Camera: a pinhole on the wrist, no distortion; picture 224 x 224 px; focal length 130.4 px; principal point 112.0 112.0 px. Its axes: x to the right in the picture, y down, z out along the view. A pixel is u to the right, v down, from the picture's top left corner.
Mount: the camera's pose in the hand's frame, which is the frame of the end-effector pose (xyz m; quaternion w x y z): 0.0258 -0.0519 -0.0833 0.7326 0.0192 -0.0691 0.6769
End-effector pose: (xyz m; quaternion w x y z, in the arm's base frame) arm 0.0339 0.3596 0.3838 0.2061 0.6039 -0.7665 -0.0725
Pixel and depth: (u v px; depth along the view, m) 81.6 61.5 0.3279
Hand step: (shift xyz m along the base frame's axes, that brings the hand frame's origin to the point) 0.0401 -0.1957 -0.2532
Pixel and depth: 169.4 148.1 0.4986
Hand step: -0.2524 0.0979 -0.3767
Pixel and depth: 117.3 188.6 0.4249
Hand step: -0.0244 0.1802 -0.3738
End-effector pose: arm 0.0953 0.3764 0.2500 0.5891 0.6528 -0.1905 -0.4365
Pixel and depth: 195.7 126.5 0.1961
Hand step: -0.0869 -0.0864 0.0572
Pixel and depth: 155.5 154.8 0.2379
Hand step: -0.1586 -0.0470 0.0377
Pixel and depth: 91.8 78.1 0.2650
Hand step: -0.1373 -0.1314 -0.1333
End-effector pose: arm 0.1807 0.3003 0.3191 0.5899 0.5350 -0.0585 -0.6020
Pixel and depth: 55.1 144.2 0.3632
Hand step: -0.3648 0.0119 -0.0080
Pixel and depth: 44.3 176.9 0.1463
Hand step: -0.1404 0.0637 -0.0412
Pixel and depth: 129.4 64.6 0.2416
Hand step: -0.1287 -0.1513 -0.0261
